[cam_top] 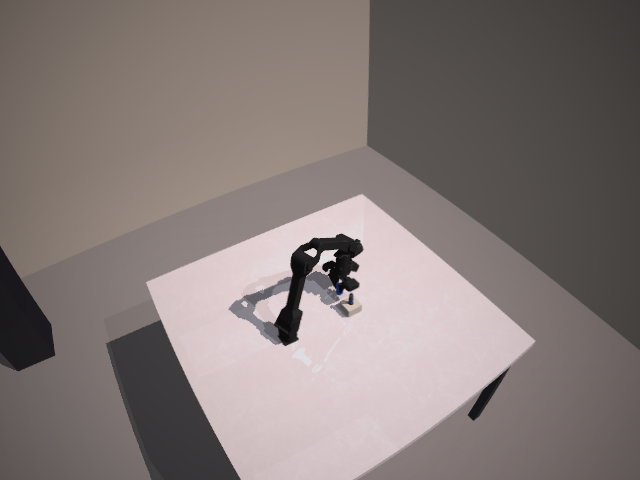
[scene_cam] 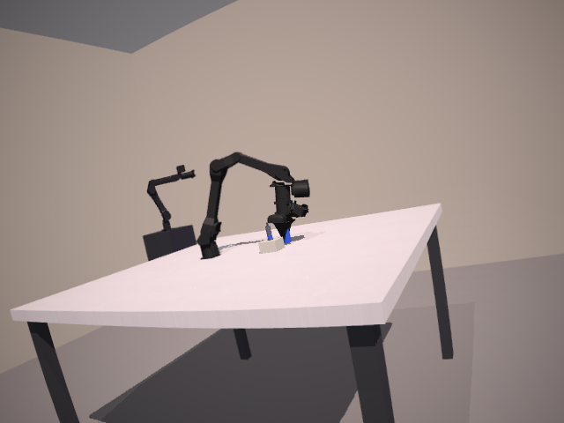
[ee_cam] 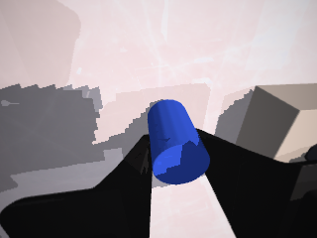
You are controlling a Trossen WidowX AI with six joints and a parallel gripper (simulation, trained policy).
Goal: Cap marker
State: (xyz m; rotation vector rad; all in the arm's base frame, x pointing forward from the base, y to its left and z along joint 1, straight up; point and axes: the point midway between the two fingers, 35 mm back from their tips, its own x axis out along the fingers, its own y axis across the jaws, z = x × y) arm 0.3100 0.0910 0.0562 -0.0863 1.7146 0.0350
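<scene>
My gripper tip is now 10 cm to the left of the holder block and 1 cm past it. The rest, counted from my gripper tip: blue cap (1 cm ahead, 1 cm above).
</scene>
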